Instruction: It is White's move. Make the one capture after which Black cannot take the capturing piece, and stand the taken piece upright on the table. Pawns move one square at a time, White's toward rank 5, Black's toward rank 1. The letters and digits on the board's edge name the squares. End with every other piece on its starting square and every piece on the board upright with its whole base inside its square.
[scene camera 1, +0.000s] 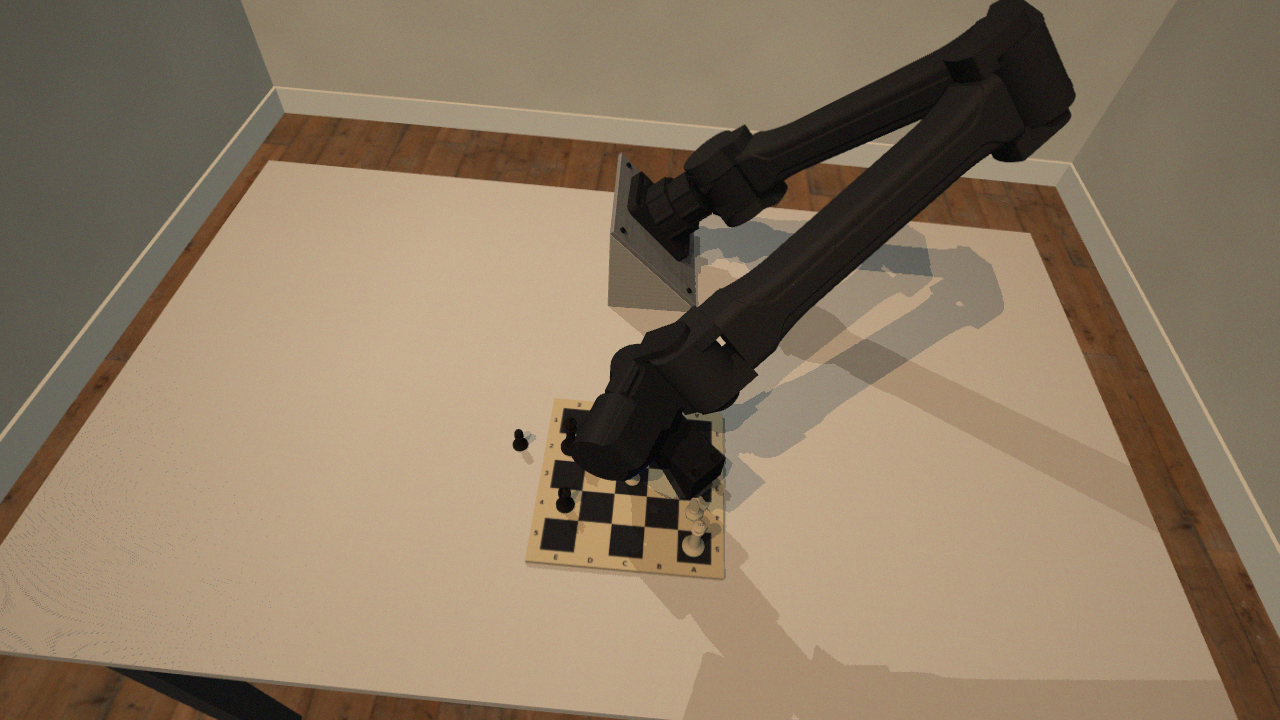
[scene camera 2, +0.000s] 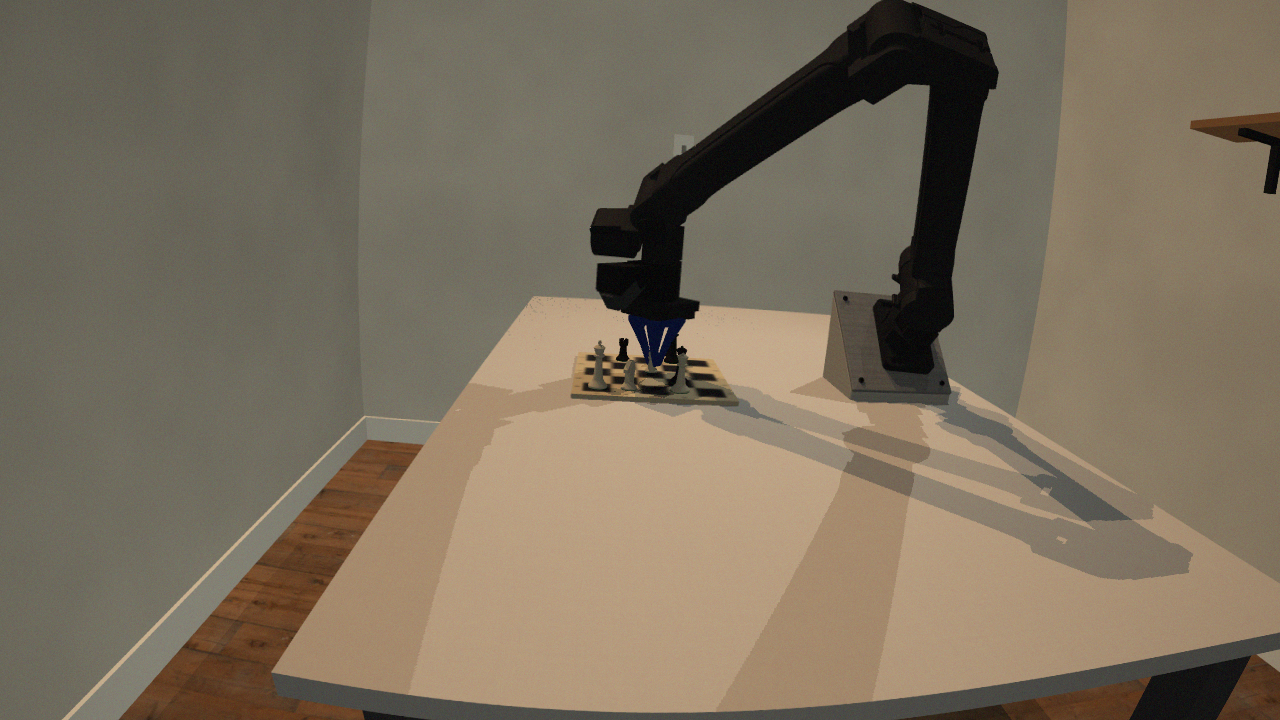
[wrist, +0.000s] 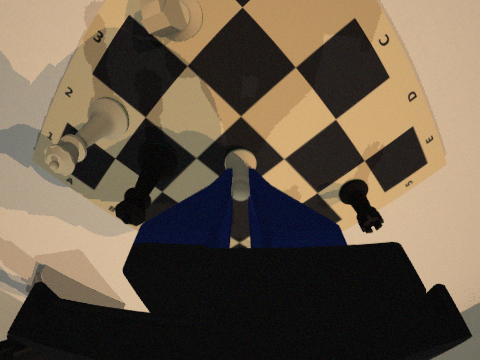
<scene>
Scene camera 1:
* chessboard: 613, 526
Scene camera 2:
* my gripper: 653, 365
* chessboard: 707, 385
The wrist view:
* my gripper: 240, 177
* white pawn: 240, 160
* chessboard: 320, 100
</scene>
